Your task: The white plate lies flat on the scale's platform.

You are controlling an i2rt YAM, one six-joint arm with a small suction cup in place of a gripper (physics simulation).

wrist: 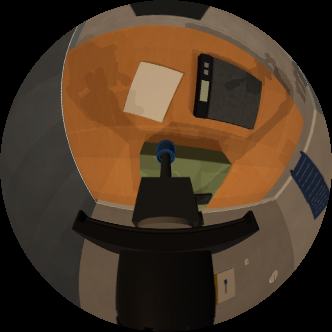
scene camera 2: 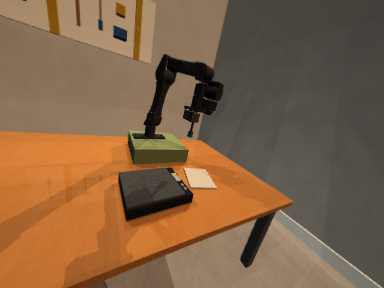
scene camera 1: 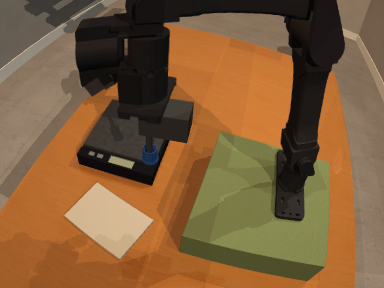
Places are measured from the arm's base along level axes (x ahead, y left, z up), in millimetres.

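Where they show: hand at its tool point: point(wrist: 165, 148) point(scene camera 2: 189, 136) point(scene camera 1: 150, 159); arm's base at its link origin: point(scene camera 2: 149, 136) point(scene camera 1: 289, 184).
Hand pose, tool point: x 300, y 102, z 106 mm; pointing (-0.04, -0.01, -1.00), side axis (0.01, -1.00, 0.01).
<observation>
Each offset is from my tool point to the top centre of the thing. Level surfaces: height alone.
The white plate @(dx +94, dy +43, dz -190 mm) point(scene camera 1: 109, 220) point(scene camera 2: 200, 178) point(wrist: 153, 92) lies flat on the table, beside the scale and apart from it. The black scale @(dx +120, dy -208, dz -152 mm) point(scene camera 1: 116, 161) point(scene camera 2: 155, 192) point(wrist: 202, 107) stands on the table, with its buttons and display along one edge; no plate lies on its dark platform. Part of the platform is hidden behind the arm in scene camera 1. My suction gripper point(scene camera 1: 150, 155) point(scene camera 2: 190, 134) point(wrist: 165, 150), with its blue cup, hangs in the air well above the table. It is open, with nothing on the cup.
A green block point(scene camera 1: 235, 200) point(scene camera 2: 160, 154) point(wrist: 215, 172) carries the arm's base and stands beside the plate and the scale. The wooden table @(dz -197 mm) point(scene camera 1: 235, 75) point(scene camera 2: 60, 200) point(wrist: 100, 165) ends in an open edge near the scale and plate.
</observation>
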